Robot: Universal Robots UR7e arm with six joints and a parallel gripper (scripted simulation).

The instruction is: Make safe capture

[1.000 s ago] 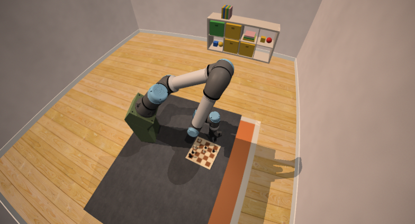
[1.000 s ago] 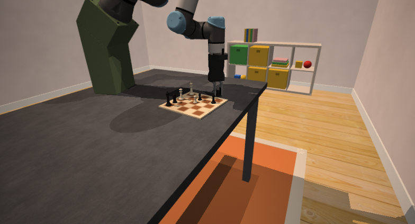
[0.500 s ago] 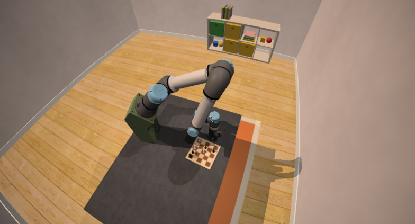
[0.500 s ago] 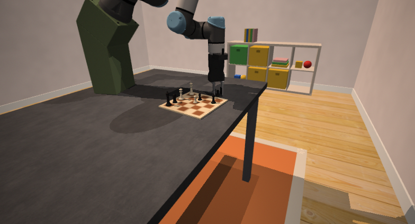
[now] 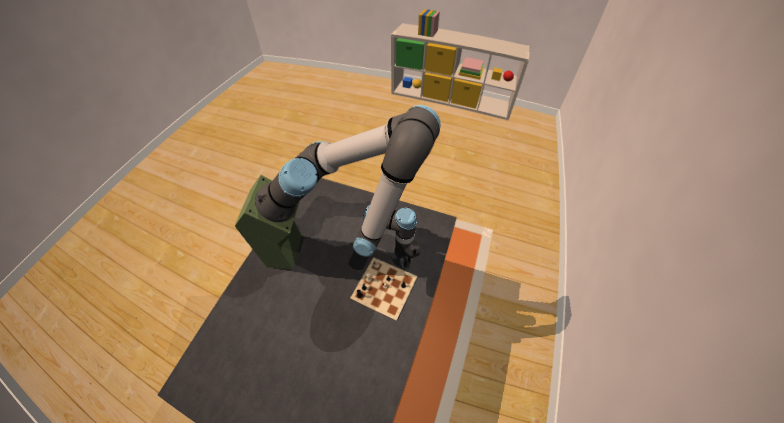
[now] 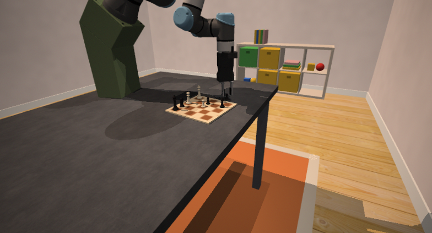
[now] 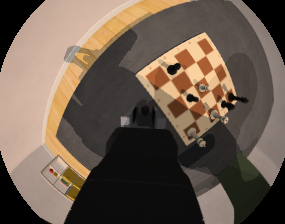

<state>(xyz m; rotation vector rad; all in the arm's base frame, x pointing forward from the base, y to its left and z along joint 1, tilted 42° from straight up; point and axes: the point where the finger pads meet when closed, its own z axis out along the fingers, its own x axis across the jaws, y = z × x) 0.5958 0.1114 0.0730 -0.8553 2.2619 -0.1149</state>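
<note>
My gripper is now 13 cm to the left of the small white pawn, 5 cm past it and 2 cm above it. From my hand the other things lie so: small chessboard: 14 cm to the right, 5 cm behind, 4 cm below.
</note>
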